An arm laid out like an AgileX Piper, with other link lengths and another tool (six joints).
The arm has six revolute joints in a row. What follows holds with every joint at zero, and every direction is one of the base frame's.
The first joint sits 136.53 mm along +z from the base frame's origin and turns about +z.
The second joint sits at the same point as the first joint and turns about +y.
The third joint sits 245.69 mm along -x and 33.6 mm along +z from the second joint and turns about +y.
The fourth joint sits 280.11 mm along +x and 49.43 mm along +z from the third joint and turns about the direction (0.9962, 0, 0.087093).
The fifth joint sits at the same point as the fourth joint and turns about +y.
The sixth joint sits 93.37 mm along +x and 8.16 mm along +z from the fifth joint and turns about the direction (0.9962, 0, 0.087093).
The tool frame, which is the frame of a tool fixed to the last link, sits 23.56 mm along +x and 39 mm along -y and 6.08 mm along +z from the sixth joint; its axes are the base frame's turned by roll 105.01, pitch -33.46 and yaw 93.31 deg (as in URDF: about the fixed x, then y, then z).
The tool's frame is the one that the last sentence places.
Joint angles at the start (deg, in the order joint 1, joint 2, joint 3, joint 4, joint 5, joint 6):
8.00, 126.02, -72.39, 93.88, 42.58, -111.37
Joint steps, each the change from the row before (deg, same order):
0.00, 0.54, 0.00, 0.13, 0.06, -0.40
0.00, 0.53, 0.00, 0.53, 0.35, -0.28
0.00, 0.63, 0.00, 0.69, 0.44, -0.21
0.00, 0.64, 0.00, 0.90, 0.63, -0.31
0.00, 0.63, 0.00, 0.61, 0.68, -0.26
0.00, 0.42, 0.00, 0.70, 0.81, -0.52
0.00, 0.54, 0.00, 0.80, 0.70, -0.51
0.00, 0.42, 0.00, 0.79, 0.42, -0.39
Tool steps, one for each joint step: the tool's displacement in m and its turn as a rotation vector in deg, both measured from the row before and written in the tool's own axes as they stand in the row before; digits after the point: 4 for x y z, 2 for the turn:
-0.0024, -0.0018, 0.0027, 0.31, -0.02, 0.07
-0.0019, -0.0016, 0.0027, 0.09, 0.45, 0.33
-0.0023, -0.0019, 0.0031, 0.06, 0.62, 0.54
-0.0019, -0.0017, 0.0031, -0.05, 0.83, 0.52
-0.0018, -0.0020, 0.0032, 0.14, 0.77, 0.36
-0.0004, -0.0009, 0.0021, -0.06, 0.83, -0.03
-0.0013, -0.0013, 0.0025, -0.09, 0.76, 0.17
-0.0013, -0.0008, 0.0017, -0.22, 0.54, 0.28

